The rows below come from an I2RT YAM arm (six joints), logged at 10 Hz.
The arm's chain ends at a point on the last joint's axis. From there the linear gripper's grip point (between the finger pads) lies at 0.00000 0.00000 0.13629 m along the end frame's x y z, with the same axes.
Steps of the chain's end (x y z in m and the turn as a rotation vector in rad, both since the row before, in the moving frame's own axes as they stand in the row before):
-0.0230, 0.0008, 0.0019, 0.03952, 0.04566, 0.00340
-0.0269, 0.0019, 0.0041, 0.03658, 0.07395, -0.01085
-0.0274, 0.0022, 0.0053, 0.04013, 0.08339, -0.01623
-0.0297, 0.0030, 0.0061, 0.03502, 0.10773, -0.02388
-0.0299, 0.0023, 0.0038, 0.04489, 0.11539, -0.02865
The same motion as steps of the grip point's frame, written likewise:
-0.0168, -0.0046, 0.0017, 0.03952, 0.04566, 0.00340
-0.0169, -0.0031, 0.0036, 0.03658, 0.07395, -0.01085
-0.0161, -0.0034, 0.0047, 0.04013, 0.08339, -0.01623
-0.0151, -0.0019, 0.0052, 0.03502, 0.10773, -0.02388
-0.0143, -0.0040, 0.0028, 0.04489, 0.11539, -0.02865

